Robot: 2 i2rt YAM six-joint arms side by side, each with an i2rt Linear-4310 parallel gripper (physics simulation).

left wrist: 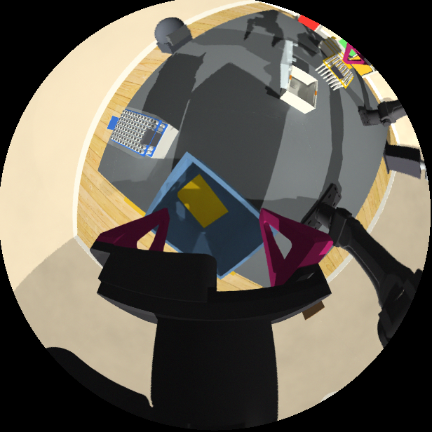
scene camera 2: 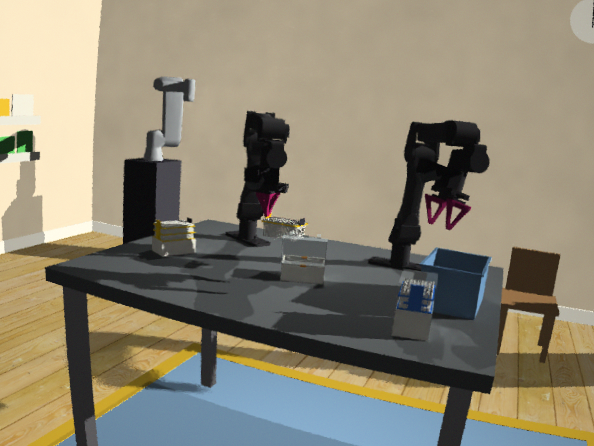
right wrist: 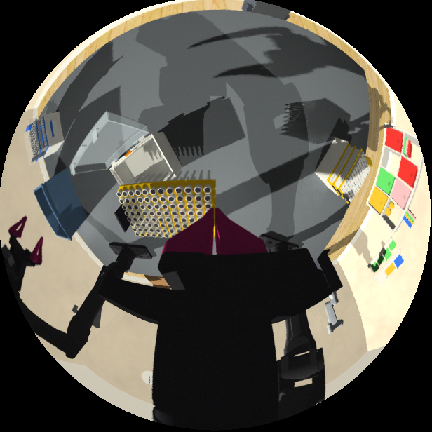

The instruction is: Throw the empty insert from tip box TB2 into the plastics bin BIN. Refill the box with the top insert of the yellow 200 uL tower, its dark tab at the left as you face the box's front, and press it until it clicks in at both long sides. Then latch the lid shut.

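Where they show: left gripper, fingertip midpoint: (scene camera 2: 438, 226); right gripper, fingertip midpoint: (scene camera 2: 266, 216); left arm's base, origin of the base link: (scene camera 2: 399, 266); right arm's base, origin of the base link: (scene camera 2: 247, 239).
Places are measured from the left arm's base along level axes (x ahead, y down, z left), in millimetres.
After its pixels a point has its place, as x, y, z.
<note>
My right gripper (scene camera 2: 268, 215) @[281, -156, -355] (right wrist: 214, 212) is shut on the edge of a yellow-rimmed tip insert (scene camera 2: 284, 227) @[311, -139, -283] (left wrist: 339, 72) (right wrist: 167, 207), held above the table with its tips hanging down. Its dark tab (scene camera 2: 302, 221) @[281, -158, -242] (right wrist: 121, 218) is at the right in scene camera 2, at the left in the right wrist view. White tip box TB2 (scene camera 2: 302, 272) @[345, -29, -205] (left wrist: 298, 100) (right wrist: 165, 150) stands with its clear lid (scene camera 2: 304, 247) @[382, -111, -191] (right wrist: 102, 142) open; its inside looks empty. My left gripper (scene camera 2: 442, 225) @[301, -206, 148] (left wrist: 213, 212) (right wrist: 33, 226) is open above blue bin BIN (scene camera 2: 455, 290) @[383, -67, 221] (left wrist: 225, 186) (right wrist: 59, 205). A yellow insert (left wrist: 202, 201) lies inside.
The yellow tower (scene camera 2: 175, 231) @[336, -76, -642] (right wrist: 345, 167) stands at the left of the table in scene camera 2. A tip box with a blue insert (scene camera 2: 412, 322) @[581, -39, 152] (left wrist: 140, 132) (right wrist: 45, 135) stands beside the bin. A grey arm (scene camera 2: 172, 117) stands on a dark pedestal behind the table.
</note>
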